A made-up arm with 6 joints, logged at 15 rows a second.
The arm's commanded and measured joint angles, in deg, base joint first. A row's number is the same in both.
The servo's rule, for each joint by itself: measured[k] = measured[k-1] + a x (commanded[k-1-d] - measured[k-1]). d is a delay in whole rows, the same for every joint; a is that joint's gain. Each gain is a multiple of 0.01, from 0.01 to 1. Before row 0 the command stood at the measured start. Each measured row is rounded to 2 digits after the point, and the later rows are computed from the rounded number. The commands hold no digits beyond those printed.
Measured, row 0: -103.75 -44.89 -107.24 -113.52 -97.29 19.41
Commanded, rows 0 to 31: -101.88 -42.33 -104.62 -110.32 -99.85 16.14; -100.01 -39.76 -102.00 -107.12 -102.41 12.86; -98.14 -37.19 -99.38 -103.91 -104.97 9.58; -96.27 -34.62 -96.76 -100.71 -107.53 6.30; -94.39 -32.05 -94.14 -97.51 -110.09 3.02; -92.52 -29.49 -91.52 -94.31 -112.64 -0.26; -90.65 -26.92 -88.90 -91.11 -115.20 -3.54; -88.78 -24.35 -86.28 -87.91 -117.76 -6.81; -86.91 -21.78 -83.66 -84.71 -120.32 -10.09; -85.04 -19.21 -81.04 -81.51 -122.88 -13.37; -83.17 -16.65 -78.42 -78.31 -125.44 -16.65; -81.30 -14.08 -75.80 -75.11 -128.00 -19.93; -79.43 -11.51 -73.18 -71.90 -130.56 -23.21; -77.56 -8.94 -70.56 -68.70 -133.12 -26.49; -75.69 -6.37 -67.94 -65.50 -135.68 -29.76; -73.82 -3.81 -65.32 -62.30 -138.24 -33.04; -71.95 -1.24 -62.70 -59.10 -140.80 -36.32; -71.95 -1.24 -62.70 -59.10 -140.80 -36.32; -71.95 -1.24 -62.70 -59.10 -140.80 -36.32; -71.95 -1.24 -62.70 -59.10 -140.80 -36.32; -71.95 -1.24 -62.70 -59.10 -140.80 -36.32; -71.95 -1.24 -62.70 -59.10 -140.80 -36.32; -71.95 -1.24 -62.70 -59.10 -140.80 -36.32; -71.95 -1.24 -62.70 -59.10 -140.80 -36.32; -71.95 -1.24 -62.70 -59.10 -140.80 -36.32; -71.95 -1.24 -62.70 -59.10 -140.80 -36.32; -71.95 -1.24 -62.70 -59.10 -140.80 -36.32; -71.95 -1.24 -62.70 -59.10 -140.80 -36.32; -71.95 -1.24 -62.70 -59.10 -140.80 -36.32; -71.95 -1.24 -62.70 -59.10 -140.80 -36.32; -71.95 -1.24 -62.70 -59.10 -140.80 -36.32; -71.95 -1.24 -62.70 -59.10 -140.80 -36.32
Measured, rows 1 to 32: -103.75 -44.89 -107.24 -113.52 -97.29 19.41; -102.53 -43.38 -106.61 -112.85 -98.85 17.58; -100.89 -41.24 -105.50 -111.65 -101.02 14.94; -99.10 -38.85 -104.03 -110.02 -103.43 11.94; -97.26 -36.35 -102.29 -108.06 -105.93 8.78; -95.39 -33.81 -100.33 -105.84 -108.47 5.55; -93.52 -31.26 -98.22 -103.42 -111.01 2.30; -91.65 -28.70 -95.98 -100.83 -113.57 -0.97; -89.78 -26.13 -93.65 -98.12 -116.13 -4.24; -87.91 -23.56 -91.25 -95.30 -118.69 -7.52; -86.04 -20.99 -88.80 -92.40 -121.25 -10.80; -84.17 -18.43 -86.31 -89.44 -123.81 -14.08; -82.30 -15.86 -83.79 -86.43 -126.37 -17.36; -80.43 -13.29 -81.24 -83.38 -128.93 -20.64; -78.56 -10.72 -78.68 -80.30 -131.49 -23.92; -76.69 -8.15 -76.10 -77.19 -134.05 -27.19; -74.82 -5.59 -73.51 -74.06 -136.61 -30.47; -72.95 -3.02 -70.92 -70.92 -139.17 -33.75; -72.30 -1.97 -68.95 -68.44 -140.16 -35.19; -72.07 -1.54 -67.45 -66.48 -140.55 -35.82; -71.99 -1.36 -66.31 -64.93 -140.70 -36.10; -71.96 -1.29 -65.44 -63.71 -140.76 -36.22; -71.95 -1.26 -64.78 -62.74 -140.78 -36.28; -71.95 -1.25 -64.28 -61.98 -140.79 -36.30; -71.95 -1.24 -63.90 -61.38 -140.80 -36.31; -71.95 -1.24 -63.61 -60.90 -140.80 -36.32; -71.95 -1.24 -63.39 -60.52 -140.80 -36.32; -71.95 -1.24 -63.22 -60.22 -140.80 -36.32; -71.95 -1.24 -63.10 -59.98 -140.80 -36.32; -71.95 -1.24 -63.00 -59.80 -140.80 -36.32; -71.95 -1.24 -62.93 -59.65 -140.80 -36.32; -71.95 -1.24 -62.87 -59.53 -140.80 -36.32
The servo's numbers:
d 1
a 0.65 0.59 0.24 0.21 0.61 0.56

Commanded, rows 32 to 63: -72.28 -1.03 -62.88 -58.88 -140.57 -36.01; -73.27 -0.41 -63.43 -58.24 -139.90 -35.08; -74.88 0.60 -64.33 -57.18 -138.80 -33.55; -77.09 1.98 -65.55 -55.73 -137.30 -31.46; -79.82 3.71 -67.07 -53.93 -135.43 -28.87; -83.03 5.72 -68.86 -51.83 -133.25 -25.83; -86.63 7.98 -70.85 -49.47 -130.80 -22.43; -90.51 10.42 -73.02 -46.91 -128.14 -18.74; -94.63 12.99 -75.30 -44.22 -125.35 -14.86; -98.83 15.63 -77.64 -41.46 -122.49 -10.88; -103.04 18.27 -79.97 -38.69 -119.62 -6.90; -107.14 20.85 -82.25 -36.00 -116.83 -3.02; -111.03 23.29 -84.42 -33.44 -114.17 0.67; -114.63 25.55 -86.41 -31.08 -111.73 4.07; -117.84 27.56 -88.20 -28.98 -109.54 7.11; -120.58 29.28 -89.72 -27.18 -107.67 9.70; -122.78 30.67 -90.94 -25.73 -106.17 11.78; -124.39 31.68 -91.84 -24.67 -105.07 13.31; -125.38 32.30 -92.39 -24.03 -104.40 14.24; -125.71 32.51 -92.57 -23.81 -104.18 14.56; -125.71 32.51 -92.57 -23.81 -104.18 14.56; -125.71 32.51 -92.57 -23.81 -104.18 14.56; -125.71 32.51 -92.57 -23.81 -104.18 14.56; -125.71 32.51 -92.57 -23.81 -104.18 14.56; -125.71 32.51 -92.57 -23.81 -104.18 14.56; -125.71 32.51 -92.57 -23.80 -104.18 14.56; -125.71 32.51 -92.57 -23.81 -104.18 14.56; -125.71 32.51 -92.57 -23.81 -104.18 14.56; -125.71 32.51 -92.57 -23.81 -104.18 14.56; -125.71 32.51 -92.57 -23.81 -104.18 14.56; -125.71 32.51 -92.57 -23.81 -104.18 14.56; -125.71 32.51 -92.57 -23.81 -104.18 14.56
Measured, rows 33 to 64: -71.95 -1.24 -62.83 -59.44 -140.80 -36.32; -72.16 -1.12 -62.84 -59.32 -140.66 -36.15; -72.88 -0.70 -62.98 -59.09 -140.20 -35.55; -74.18 0.07 -63.30 -58.69 -139.35 -34.43; -76.07 1.20 -63.84 -58.07 -138.10 -32.77; -78.51 2.68 -64.62 -57.20 -136.47 -30.59; -81.45 4.47 -65.64 -56.07 -134.51 -27.92; -84.82 6.54 -66.89 -54.68 -132.25 -24.85; -88.52 8.83 -68.36 -53.05 -129.74 -21.43; -92.49 11.28 -70.03 -51.20 -127.06 -17.75; -96.61 13.85 -71.86 -49.15 -124.27 -13.90; -100.79 16.46 -73.81 -46.95 -121.43 -9.98; -104.92 19.05 -75.84 -44.65 -118.62 -6.08; -108.89 21.55 -77.90 -42.30 -115.91 -2.30; -112.62 23.91 -79.94 -39.94 -113.36 1.27; -116.01 26.06 -81.92 -37.64 -111.03 4.54; -118.98 27.96 -83.79 -35.44 -108.98 7.43; -121.45 29.56 -85.51 -33.40 -107.27 9.87; -123.36 30.81 -87.03 -31.57 -105.93 11.80; -124.67 31.69 -88.32 -29.99 -105.00 13.17; -125.35 32.17 -89.34 -28.69 -104.50 13.95; -125.58 32.37 -90.12 -27.67 -104.30 14.29; -125.66 32.45 -90.71 -26.86 -104.23 14.44; -125.69 32.49 -91.16 -26.22 -104.20 14.51; -125.70 32.50 -91.50 -25.71 -104.19 14.54; -125.71 32.51 -91.76 -25.31 -104.18 14.55; -125.71 32.51 -91.95 -24.99 -104.18 14.56; -125.71 32.51 -92.10 -24.74 -104.18 14.56; -125.71 32.51 -92.21 -24.54 -104.18 14.56; -125.71 32.51 -92.30 -24.39 -104.18 14.56; -125.71 32.51 -92.36 -24.27 -104.18 14.56; -125.71 32.51 -92.41 -24.17 -104.18 14.56
